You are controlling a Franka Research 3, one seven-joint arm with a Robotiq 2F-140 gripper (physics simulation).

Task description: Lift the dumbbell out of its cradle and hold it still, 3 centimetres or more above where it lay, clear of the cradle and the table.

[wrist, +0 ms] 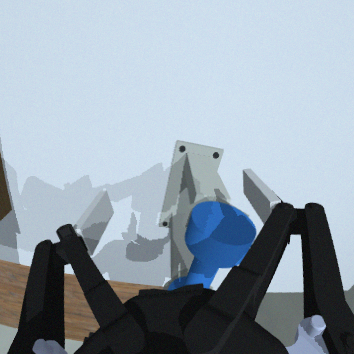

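The blue dumbbell (220, 237) lies along the pale grey cradle, its far head large and near the middle of the wrist view. Its handle runs down and slightly left, and its near head is mostly hidden behind the gripper's black body. The cradle (200, 167) has a flat end plate with dark screw holes and shows beyond and left of the far head. My gripper (174, 191) is wide open and empty. Its grey finger pads stand left and right of the dumbbell, with the far head nearer the right finger. Contact between dumbbell and cradle is partly hidden.
A brown wooden block (4, 192) shows at the left edge. The pale blue-white table top (125, 75) carries shadows of the arm and gripper at the left. A wood-grained edge band (30, 287) runs along the lower left. A grey-green surface shows at the lower right.
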